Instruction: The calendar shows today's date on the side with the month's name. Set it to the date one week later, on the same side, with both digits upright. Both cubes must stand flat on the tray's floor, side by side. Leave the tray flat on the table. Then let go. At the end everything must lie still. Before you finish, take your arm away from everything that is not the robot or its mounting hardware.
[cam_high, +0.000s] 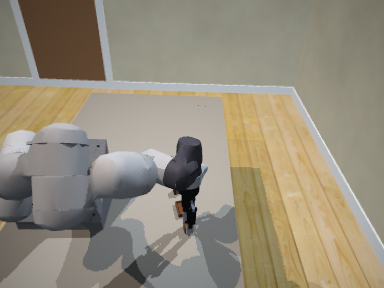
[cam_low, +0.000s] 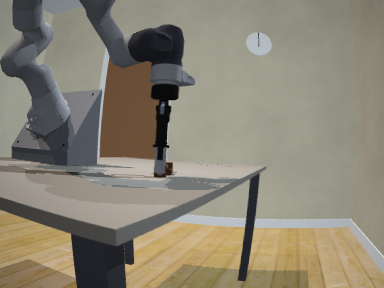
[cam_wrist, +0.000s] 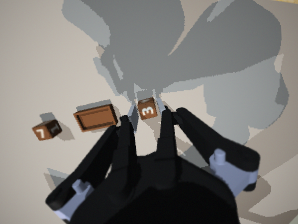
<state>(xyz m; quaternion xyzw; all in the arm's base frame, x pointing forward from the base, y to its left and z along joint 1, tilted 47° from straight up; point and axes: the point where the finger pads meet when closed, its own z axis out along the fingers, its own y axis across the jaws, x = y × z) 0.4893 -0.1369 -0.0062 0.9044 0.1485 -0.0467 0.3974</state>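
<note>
My gripper is now 110 mm to the right of the brown tray, 30 mm past it and 30 mm above it.
</note>
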